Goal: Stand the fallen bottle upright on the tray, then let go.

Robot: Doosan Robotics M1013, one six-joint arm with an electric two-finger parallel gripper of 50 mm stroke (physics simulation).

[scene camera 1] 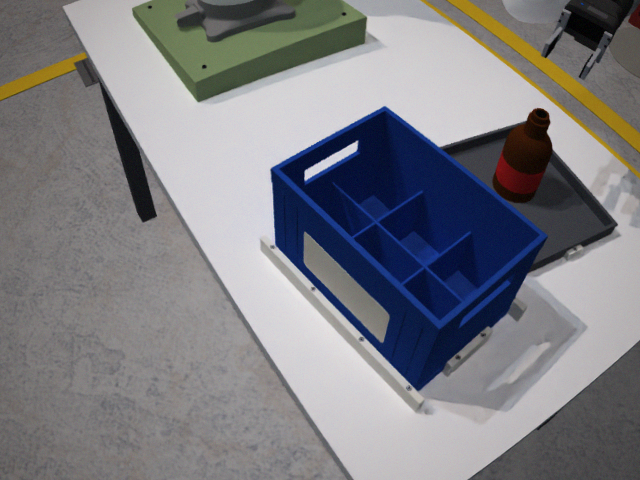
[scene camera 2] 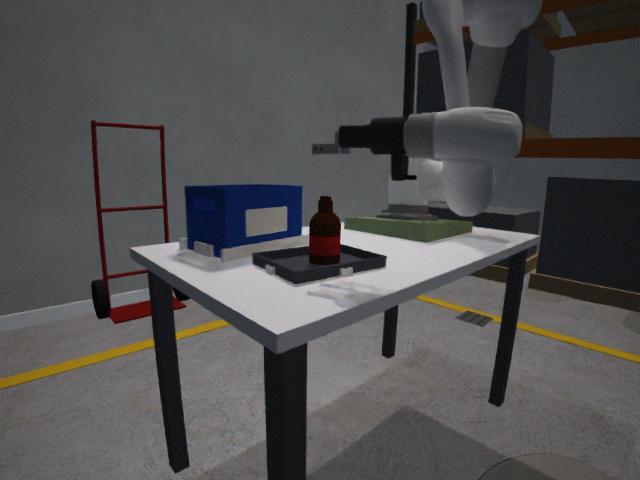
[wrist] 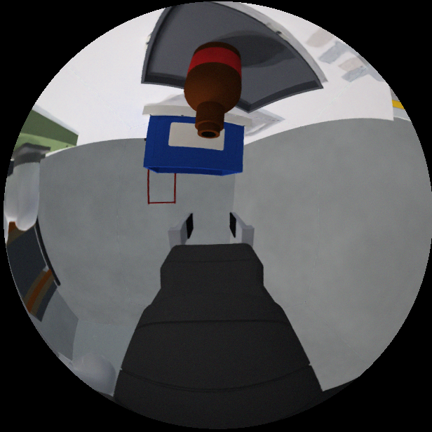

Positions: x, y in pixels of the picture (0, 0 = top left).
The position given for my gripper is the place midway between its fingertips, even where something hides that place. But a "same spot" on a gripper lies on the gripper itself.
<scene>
my gripper: scene camera 1; scene camera 2; wrist 211, 220
brown bottle: scene camera 1 527, 150; scene camera 2; wrist
same spot on my gripper: [scene camera 2: 316, 148] = [scene camera 1: 589, 70]
same spot on brown bottle: [wrist: 212, 87] = [scene camera 2: 336, 217]
</scene>
